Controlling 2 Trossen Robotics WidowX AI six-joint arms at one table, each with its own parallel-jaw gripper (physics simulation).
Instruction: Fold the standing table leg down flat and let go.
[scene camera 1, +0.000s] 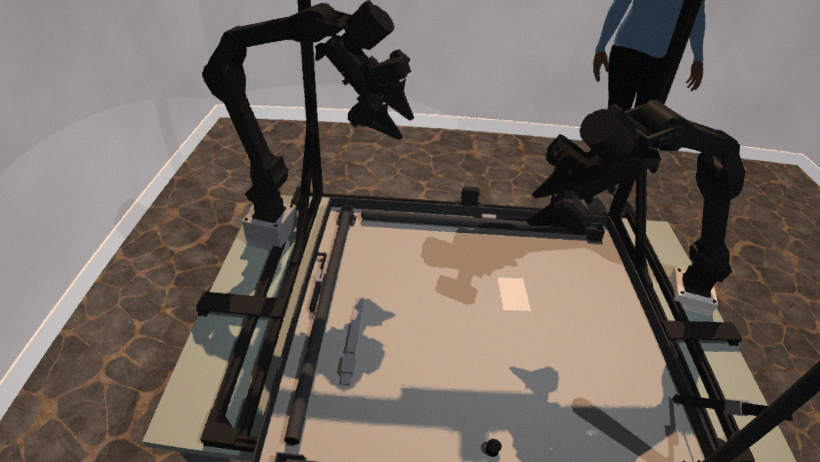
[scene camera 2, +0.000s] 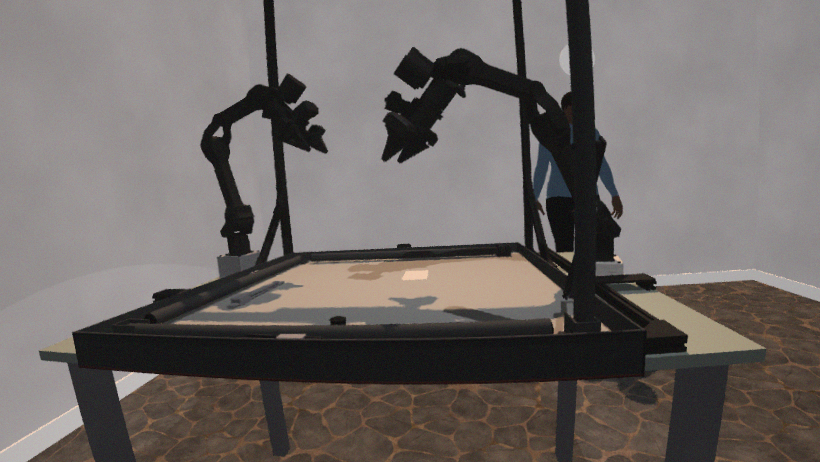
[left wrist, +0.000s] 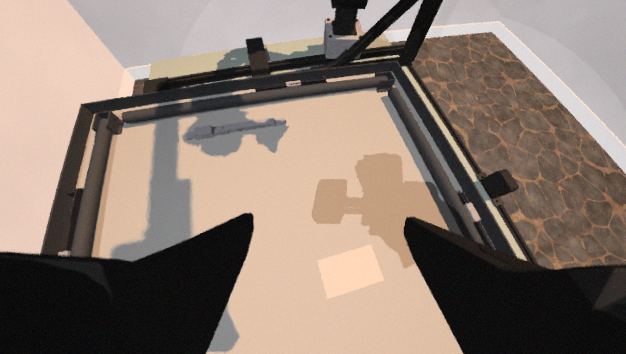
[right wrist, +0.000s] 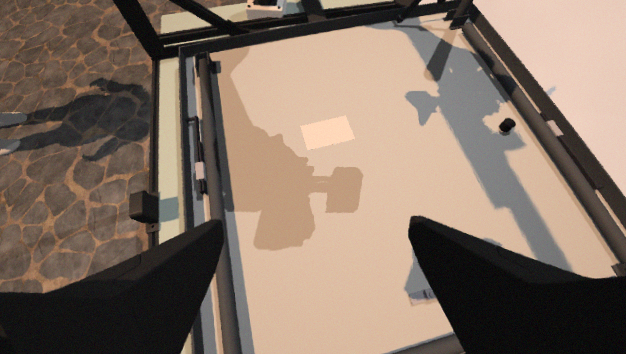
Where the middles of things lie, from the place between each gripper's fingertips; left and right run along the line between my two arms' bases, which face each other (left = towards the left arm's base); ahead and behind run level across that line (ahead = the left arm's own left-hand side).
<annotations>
Now: left hand 28 cm above the pale rectangle (scene camera 1: 513, 293), 6 cm past it and 2 cm to the right of it. Round my left hand: grey bar (scene camera 1: 348, 363) (29 cm to the right, 26 cm below, 13 cm ahead).
Now: right hand 32 cm above the grey bar, 26 cm short of it and 5 cm to the left of it. The rest, counted from my right hand: pale rectangle: 33 cm below, 27 cm to the left, 7 cm ahead.
</annotations>
